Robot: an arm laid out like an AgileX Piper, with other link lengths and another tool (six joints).
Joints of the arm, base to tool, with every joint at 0 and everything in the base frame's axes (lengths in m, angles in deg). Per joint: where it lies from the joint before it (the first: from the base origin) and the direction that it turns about. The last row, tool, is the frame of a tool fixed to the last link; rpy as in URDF.
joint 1: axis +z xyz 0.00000 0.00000 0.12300
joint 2: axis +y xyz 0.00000 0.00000 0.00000
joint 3: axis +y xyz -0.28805 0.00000 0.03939
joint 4: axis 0.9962 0 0.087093 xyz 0.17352 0.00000 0.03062
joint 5: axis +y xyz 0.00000 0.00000 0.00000
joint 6: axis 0.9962 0 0.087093 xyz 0.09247 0.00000 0.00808
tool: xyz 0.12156 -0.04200 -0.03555 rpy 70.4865 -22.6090 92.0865
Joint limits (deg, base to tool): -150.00..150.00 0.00..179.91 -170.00..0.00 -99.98..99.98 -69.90..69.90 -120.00..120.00
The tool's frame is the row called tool.
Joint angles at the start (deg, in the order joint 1, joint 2, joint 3, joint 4, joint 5, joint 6): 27.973, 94.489, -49.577, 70.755, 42.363, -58.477
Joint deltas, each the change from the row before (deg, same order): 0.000, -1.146, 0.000, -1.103, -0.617, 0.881; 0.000, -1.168, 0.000, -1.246, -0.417, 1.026; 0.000, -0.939, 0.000, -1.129, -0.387, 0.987; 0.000, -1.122, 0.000, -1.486, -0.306, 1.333; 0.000, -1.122, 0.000, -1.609, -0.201, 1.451; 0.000, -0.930, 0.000, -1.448, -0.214, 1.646
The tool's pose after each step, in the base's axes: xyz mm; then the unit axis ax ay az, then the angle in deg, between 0 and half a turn. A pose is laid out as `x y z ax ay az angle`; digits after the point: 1 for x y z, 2 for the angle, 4 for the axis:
186.8 215.5 126.6 -0.6042 -0.6618 -0.4438 162.55
186.9 212.5 130.1 -0.6014 -0.6626 -0.4465 163.49
187.0 209.8 132.8 -0.5998 -0.6629 -0.4481 164.32
186.5 206.4 135.8 -0.5981 -0.6637 -0.4491 165.19
185.5 202.9 138.8 -0.5966 -0.6649 -0.4495 166.01
184.5 199.8 141.0 -0.5980 -0.6641 -0.4488 166.68

